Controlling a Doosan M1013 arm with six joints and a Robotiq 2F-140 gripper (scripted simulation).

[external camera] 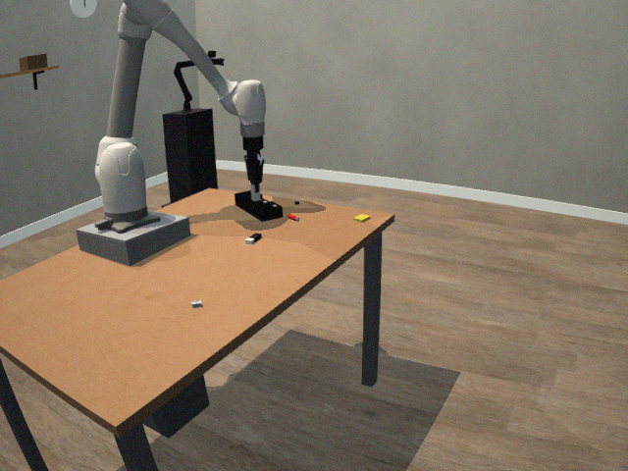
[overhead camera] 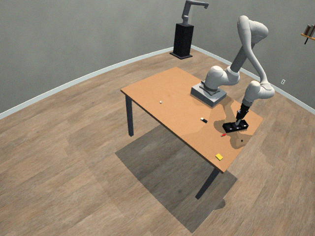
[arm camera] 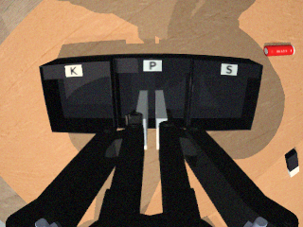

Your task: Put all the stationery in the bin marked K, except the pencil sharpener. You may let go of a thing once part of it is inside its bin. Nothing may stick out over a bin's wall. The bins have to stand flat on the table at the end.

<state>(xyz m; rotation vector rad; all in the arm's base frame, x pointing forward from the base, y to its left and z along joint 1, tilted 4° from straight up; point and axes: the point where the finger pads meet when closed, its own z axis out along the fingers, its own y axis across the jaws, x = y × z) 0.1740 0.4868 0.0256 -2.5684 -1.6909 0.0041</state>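
The black three-compartment bin lies 5 cm below my hand. Round my hand: black-and-white eraser (20 cm ahead, 25 cm to the right, 7 cm below); small red cylinder (18 cm ahead, 1 cm to the right, 7 cm below); small black round thing (9 cm ahead, 14 cm to the left, 7 cm below).
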